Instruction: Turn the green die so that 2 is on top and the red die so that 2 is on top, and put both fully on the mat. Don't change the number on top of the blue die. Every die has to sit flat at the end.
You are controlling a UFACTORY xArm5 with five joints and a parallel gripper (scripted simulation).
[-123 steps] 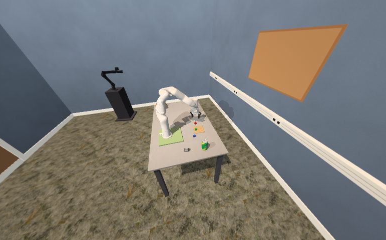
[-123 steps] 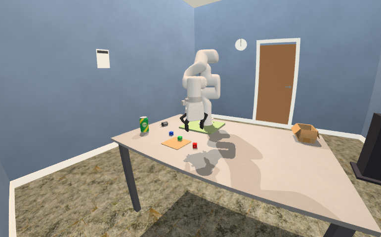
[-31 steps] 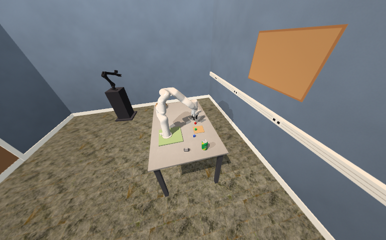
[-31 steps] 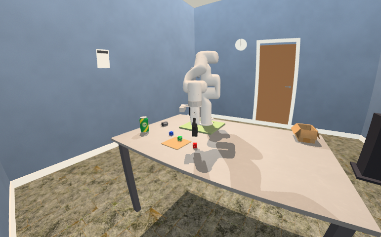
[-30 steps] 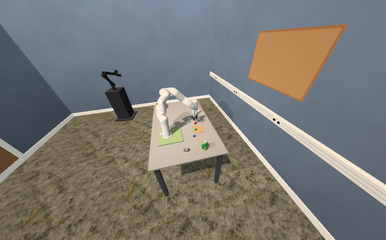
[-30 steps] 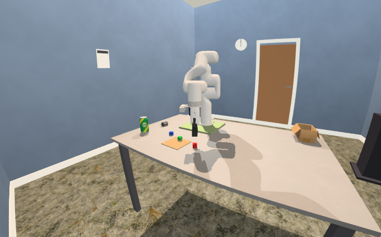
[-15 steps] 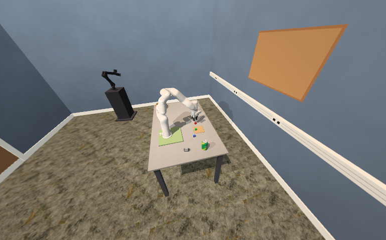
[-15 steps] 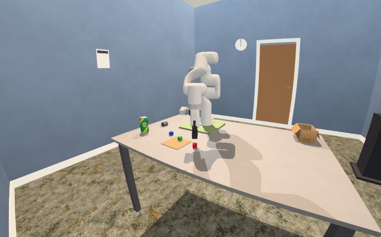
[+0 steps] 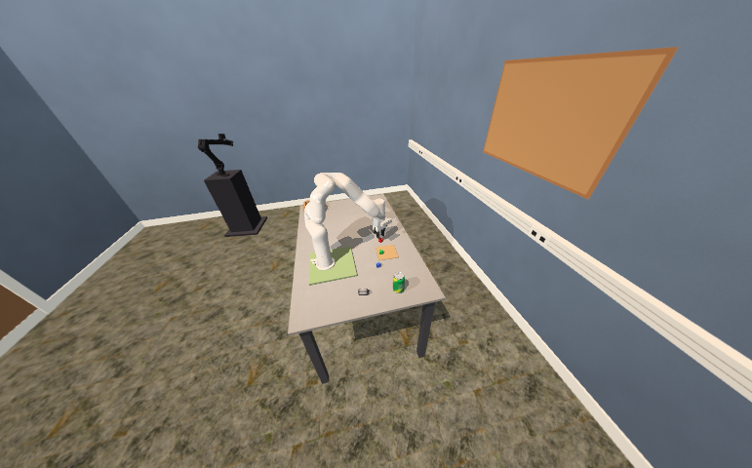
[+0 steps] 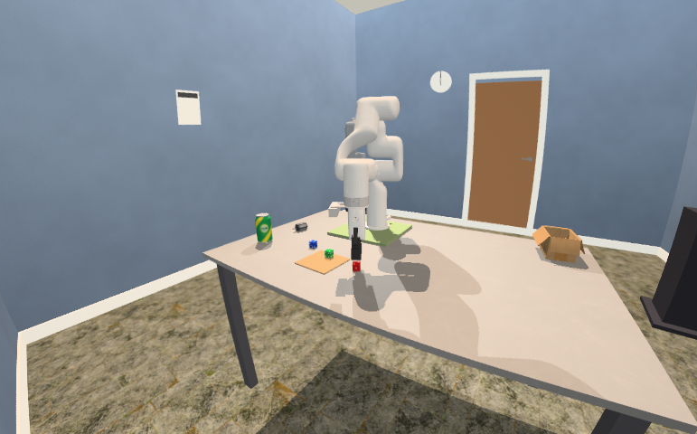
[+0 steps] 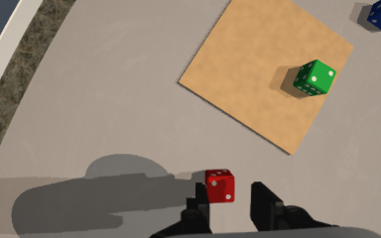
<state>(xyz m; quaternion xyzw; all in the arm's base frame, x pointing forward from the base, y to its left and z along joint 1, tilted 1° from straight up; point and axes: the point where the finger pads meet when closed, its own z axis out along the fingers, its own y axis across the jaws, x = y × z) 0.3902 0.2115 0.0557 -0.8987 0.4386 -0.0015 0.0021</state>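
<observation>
The red die is 5 cm below my hand. Round my hand: blue die 4 cm behind, 26 cm to the right, 5 cm below; then green die 1 cm behind, 14 cm to the right, 5 cm below; then mat 3 cm ahead, 13 cm to the right, 6 cm below.
</observation>
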